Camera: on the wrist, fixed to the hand. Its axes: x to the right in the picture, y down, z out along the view.
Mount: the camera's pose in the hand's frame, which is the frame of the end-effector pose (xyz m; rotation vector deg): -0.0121 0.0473 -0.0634 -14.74 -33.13 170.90
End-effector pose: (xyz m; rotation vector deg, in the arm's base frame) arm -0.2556 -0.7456 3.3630 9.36 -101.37 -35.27
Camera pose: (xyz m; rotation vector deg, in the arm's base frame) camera -0.1832 -0.7205 3.3860 -138.32 -31.83 80.21
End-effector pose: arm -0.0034 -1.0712 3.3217 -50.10 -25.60 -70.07
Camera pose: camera 0.0278 -1.1091 3.2585 -52.50 39.88 100.34
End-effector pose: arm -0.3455 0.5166 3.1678 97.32 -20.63 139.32
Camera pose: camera -0.4108 0.4892 3.1305 -6.98 80.00 0.62
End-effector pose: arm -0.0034 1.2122 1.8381 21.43 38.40 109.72
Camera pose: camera -0.0667 1.1682 1.8166 -49.63 38.91 -68.28
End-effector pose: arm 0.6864 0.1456 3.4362 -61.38 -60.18 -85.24
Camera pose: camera 0.7272 0.0804 3.4141 -83.17 51.19 69.15
